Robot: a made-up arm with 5 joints. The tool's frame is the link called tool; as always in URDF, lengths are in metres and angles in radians. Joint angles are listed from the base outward. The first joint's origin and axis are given. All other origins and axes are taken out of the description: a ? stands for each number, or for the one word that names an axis. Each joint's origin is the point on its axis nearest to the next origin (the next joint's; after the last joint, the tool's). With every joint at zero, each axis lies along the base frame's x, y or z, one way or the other. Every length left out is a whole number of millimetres.
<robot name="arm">
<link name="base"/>
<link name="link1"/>
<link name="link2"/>
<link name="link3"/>
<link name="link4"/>
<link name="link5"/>
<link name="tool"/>
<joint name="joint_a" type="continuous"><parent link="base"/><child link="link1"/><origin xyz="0.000 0.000 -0.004"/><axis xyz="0 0 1"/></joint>
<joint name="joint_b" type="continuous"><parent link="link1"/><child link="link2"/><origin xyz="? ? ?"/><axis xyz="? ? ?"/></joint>
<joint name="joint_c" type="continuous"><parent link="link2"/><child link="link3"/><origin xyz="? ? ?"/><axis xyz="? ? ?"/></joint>
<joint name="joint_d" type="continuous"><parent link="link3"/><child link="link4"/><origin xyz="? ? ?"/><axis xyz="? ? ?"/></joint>
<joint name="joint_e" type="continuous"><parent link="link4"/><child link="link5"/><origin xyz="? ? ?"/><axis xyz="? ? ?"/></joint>
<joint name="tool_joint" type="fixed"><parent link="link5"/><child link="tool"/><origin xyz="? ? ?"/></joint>
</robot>
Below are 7 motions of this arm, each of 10 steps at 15 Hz.
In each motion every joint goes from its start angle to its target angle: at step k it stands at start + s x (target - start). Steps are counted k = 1, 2, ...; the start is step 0. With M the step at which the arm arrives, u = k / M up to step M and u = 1 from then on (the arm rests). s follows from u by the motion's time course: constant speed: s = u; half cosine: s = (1 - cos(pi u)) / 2; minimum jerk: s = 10 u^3 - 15 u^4 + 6 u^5.
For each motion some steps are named. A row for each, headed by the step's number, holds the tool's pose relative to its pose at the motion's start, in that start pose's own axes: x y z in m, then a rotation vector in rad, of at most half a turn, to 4 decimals.
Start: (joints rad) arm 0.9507 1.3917 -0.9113 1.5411 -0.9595
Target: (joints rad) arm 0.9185 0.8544 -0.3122 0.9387 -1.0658
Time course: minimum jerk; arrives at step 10
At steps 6, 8, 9, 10:
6: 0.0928 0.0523 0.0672 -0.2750 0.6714 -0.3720
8: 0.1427 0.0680 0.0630 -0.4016 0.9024 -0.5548
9: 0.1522 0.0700 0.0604 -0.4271 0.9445 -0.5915
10: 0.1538 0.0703 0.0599 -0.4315 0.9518 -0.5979

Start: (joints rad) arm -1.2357 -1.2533 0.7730 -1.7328 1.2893
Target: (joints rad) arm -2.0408 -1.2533 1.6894 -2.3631 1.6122
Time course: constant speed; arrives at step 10
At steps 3, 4, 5, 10:
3: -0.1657 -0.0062 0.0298 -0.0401 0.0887 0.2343
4: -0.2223 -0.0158 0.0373 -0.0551 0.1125 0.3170
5: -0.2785 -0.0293 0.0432 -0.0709 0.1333 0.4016
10: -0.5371 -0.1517 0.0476 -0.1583 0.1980 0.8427

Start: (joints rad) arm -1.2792 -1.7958 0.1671 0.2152 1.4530
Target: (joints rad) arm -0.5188 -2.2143 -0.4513 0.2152 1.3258
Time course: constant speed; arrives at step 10
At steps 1, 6, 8, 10:
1: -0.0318 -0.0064 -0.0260 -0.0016 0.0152 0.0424
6: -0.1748 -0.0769 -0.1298 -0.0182 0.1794 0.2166
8: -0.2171 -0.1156 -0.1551 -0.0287 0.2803 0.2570
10: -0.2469 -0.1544 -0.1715 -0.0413 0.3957 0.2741

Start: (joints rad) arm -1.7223 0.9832 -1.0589 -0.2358 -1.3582
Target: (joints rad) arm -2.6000 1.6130 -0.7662 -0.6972 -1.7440
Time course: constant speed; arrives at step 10
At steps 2, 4, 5, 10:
2: 0.0383 -0.0252 -0.0013 -0.1422 -0.0070 0.0478
4: 0.0788 -0.0397 -0.0017 -0.2934 -0.0313 0.0822
5: 0.0993 -0.0433 -0.0023 -0.3712 -0.0504 0.0957
10: 0.1989 -0.0386 -0.0190 -0.7660 -0.2146 0.1480

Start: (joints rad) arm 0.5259 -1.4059 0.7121 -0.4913 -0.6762
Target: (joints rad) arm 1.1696 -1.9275 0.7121 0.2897 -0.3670
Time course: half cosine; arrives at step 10
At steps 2, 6, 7, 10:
2: -0.0109 -0.0446 -0.0289 -0.1013 -0.0284 0.0327
6: -0.0701 -0.3479 -0.1061 -0.6635 -0.1458 0.2304
7: -0.0850 -0.4257 -0.0991 -0.7933 -0.1630 0.2810
10: -0.1076 -0.5351 -0.0711 -0.9759 -0.1804 0.3563

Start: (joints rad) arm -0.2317 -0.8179 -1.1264 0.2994 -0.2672
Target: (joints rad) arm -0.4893 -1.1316 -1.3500 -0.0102 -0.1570
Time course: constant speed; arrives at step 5
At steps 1, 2, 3, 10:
1: 0.0210 0.0361 -0.0049 0.0395 0.0317 -0.1021
2: 0.0444 0.0706 -0.0069 0.0870 0.0653 -0.1987
3: 0.0698 0.1032 -0.0057 0.1422 0.1006 -0.2893
10: 0.1256 0.1615 0.0062 0.2744 0.1743 -0.4503

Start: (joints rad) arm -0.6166 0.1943 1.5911 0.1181 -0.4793
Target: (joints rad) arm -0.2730 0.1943 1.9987 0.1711 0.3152
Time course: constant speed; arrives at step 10
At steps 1, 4, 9, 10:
1: 0.0027 -0.0222 -0.0445 -0.1135 -0.0341 0.0191
4: 0.0310 -0.1122 -0.1653 -0.4541 -0.1474 0.0531
9: 0.1357 -0.3186 -0.2899 -1.0180 -0.3593 0.0251
10: 0.1621 -0.3644 -0.2994 -1.1295 -0.4030 0.0058

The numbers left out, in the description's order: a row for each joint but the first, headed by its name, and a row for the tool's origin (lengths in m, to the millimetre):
joint_b: xyz -0.223 0.043 0.000, axis 0 -1 0
joint_c: xyz -0.035 0.000 -0.110, axis -1 0 0
joint_d: xyz 0.000 -0.043 -0.200, axis 0 -1 0
joint_e: xyz -0.090 0.000 -0.048, axis -1 0 0
tool: xyz 0.000 0.350 -0.064

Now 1 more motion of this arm.
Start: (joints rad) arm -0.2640 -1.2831 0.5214 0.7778 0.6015
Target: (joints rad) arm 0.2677 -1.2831 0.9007 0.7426 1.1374
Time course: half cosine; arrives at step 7
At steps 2, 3, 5, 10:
2: -0.0282 -0.0808 -0.1220 -0.2035 -0.0883 0.1018
3: -0.0324 -0.1867 -0.2410 -0.4209 -0.1947 0.1984
5: 0.0476 -0.4509 -0.4278 -0.8768 -0.4610 0.3603
10: 0.1181 -0.5727 -0.4733 -1.0759 -0.5980 0.4128

